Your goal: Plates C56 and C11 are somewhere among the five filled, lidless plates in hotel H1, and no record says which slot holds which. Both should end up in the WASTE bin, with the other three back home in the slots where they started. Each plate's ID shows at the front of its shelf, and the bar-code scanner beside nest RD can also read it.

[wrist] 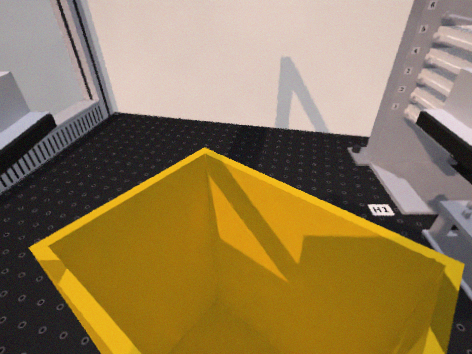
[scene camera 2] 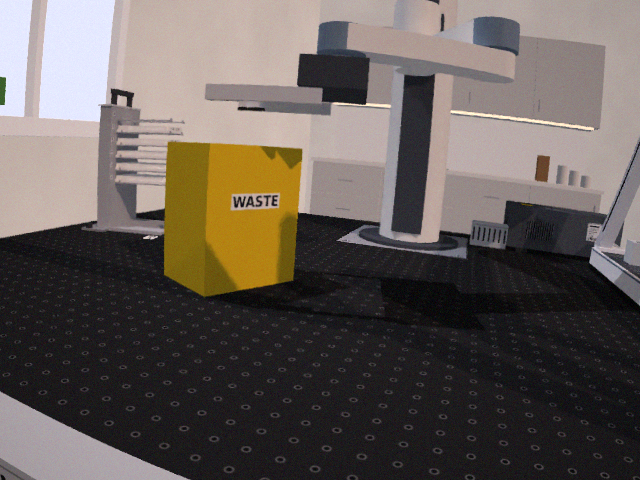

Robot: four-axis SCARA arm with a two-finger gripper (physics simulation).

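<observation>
Scene camera 2: hotel H1 (scene camera 2: 116, 203), dark grey box (scene camera 2: 572, 227), my gripper (scene camera 2: 224, 98). Wrist view: my gripper (wrist: 235, 98).
</observation>
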